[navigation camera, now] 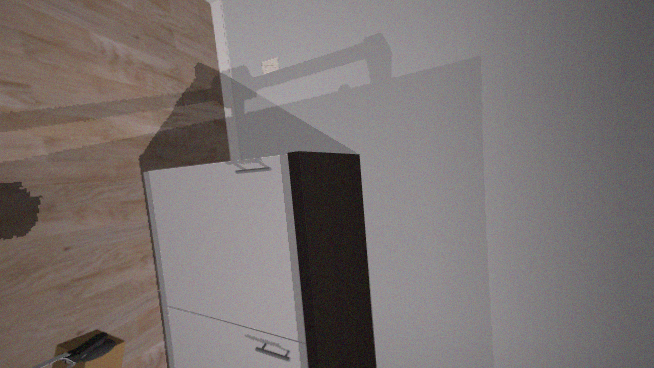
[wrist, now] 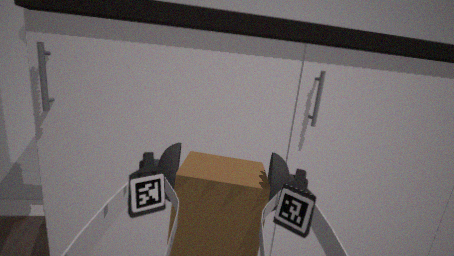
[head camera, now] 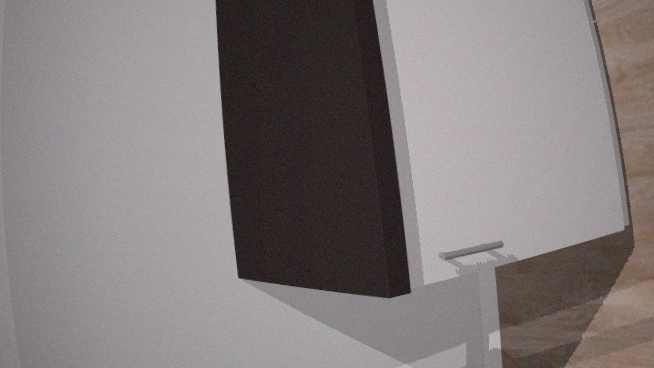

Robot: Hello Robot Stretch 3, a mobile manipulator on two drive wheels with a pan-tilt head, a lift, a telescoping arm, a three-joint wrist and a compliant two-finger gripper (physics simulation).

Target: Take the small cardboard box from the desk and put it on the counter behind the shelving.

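Frame: origin at the robot's base, x ahead, y left, z up, level; metres.
Seen in the pictures: gripper, fingertip midpoint: (navigation camera: 111, 363) (wrist: 224, 166).
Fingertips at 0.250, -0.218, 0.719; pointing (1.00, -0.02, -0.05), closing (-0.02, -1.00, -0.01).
Pixels of each thing's top centre, then the offset from my fingertips to it, as dx, dy, dz. Level surfaces: height alone.
- small cardboard box, top centre: (wrist: 221, 164) -0.013, +0.002, +0.007
- Wood floor, surface height: dz -0.719
- wall outlet, top centre: (navigation camera: 278, 63) +0.807, +1.085, -0.262
The small cardboard box (navigation camera: 114, 354) (wrist: 220, 215) is between the two dark finger pads of my gripper (wrist: 224, 166), at the lower middle of the wrist view and the bottom left of the navigation view. The gripper is shut on the box. The counter (head camera: 305, 150) (navigation camera: 332, 250) (wrist: 225, 24) has a dark top and white doors. In the wrist view its dark edge runs across the top, above and beyond the box. The box is in front of the doors, lower than the counter top. The desk does not show.
White cabinet doors (head camera: 505, 125) (navigation camera: 225, 235) (wrist: 165, 100) with grey bar handles (head camera: 471, 250) (navigation camera: 252, 170) (wrist: 317, 98) face me. A grey wall (head camera: 110, 150) (navigation camera: 425, 210) stands behind the counter. Wood floor (head camera: 632, 125) (navigation camera: 75, 280) lies in front. A wall outlet (navigation camera: 270, 65) shows beyond the counter's end.
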